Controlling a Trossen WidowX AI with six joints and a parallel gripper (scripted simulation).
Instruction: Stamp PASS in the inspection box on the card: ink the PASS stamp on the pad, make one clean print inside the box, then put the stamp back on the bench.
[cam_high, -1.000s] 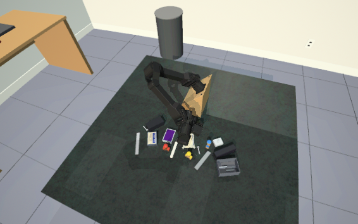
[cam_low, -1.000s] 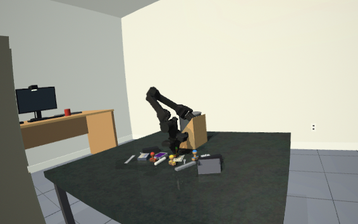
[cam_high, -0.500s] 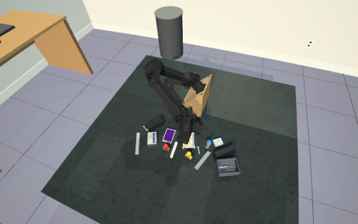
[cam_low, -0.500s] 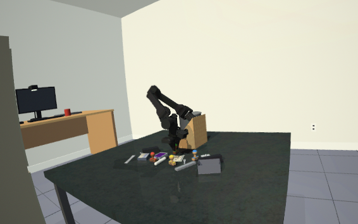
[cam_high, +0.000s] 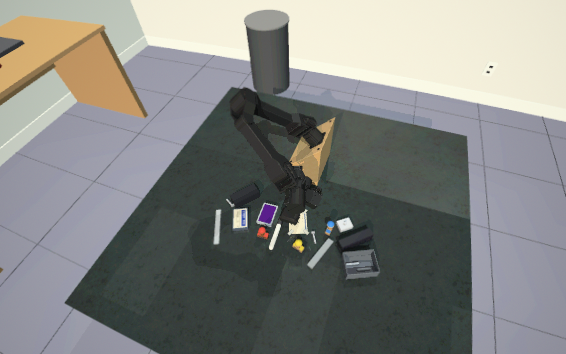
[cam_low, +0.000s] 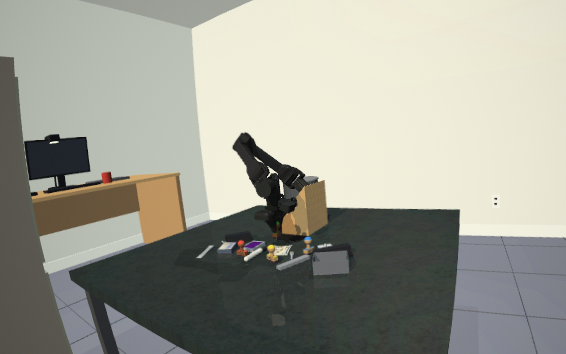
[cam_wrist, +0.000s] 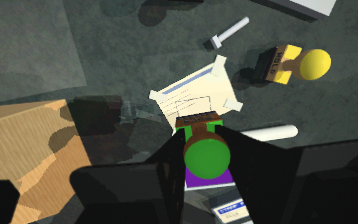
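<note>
Right now the cream inspection card is 10 mm ahead of my gripper tip, 10 mm to the left of it and 80 mm below it. From my gripper tip the other things lie so: green-knobbed PASS stamp right at my gripper tip; white marker 60 mm ahead, 50 mm to the right, 60 mm below; yellow stamp 110 mm ahead, 40 mm to the left, 50 mm below.
</note>
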